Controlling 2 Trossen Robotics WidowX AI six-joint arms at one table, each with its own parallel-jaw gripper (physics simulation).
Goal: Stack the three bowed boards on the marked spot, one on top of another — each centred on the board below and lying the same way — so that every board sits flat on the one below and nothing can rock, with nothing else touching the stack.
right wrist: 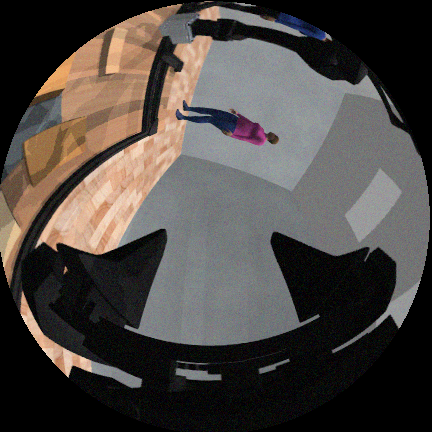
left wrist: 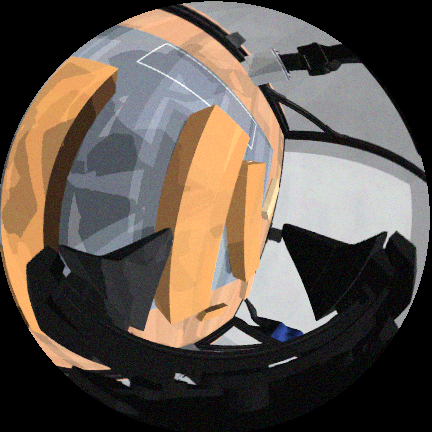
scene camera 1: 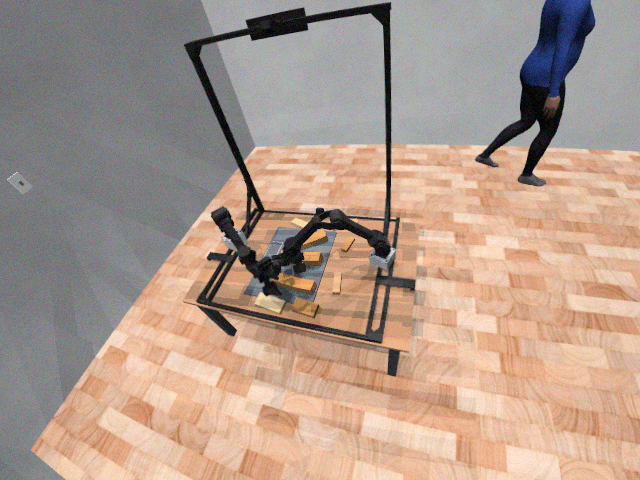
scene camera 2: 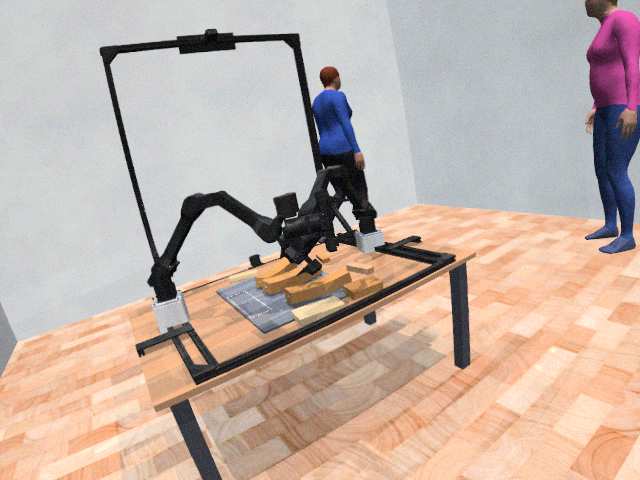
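Three orange bowed boards lie apart on the grey mat: one near the front, a middle one, and a far one. The marked spot's white outline is on the mat beyond the boards' ends; a board hides part of it in the left wrist view. No board rests on another. My left gripper is open and empty above the middle board. My right gripper is open and empty, pointing sideways above the table's front side.
A cream block and a brown-orange block lie near the front edge. Two slim pieces lie beside the mat. Another cream piece lies at the back. A black frame spans the table.
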